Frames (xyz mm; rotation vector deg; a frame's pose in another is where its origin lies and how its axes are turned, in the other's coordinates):
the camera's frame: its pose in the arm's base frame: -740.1 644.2 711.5 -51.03 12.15 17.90
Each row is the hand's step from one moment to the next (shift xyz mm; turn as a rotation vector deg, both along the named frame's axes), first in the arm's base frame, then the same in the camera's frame.
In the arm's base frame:
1: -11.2 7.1 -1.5 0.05 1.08 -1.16
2: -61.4 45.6 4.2 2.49 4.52 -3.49
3: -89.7 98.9 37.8 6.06 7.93 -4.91
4: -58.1 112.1 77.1 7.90 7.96 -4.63
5: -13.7 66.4 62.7 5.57 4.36 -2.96
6: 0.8 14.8 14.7 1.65 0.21 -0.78
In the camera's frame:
1: -8.7 9.2 4.1 0.60 1.46 0.14
2: -50.5 45.5 35.4 4.21 4.32 1.56
3: -77.8 62.4 96.5 8.59 6.10 3.56
4: -58.1 30.4 132.6 10.23 5.26 3.85
5: -20.3 -1.7 90.1 6.90 2.75 1.91
6: -1.2 -2.3 20.7 1.82 0.11 -0.23

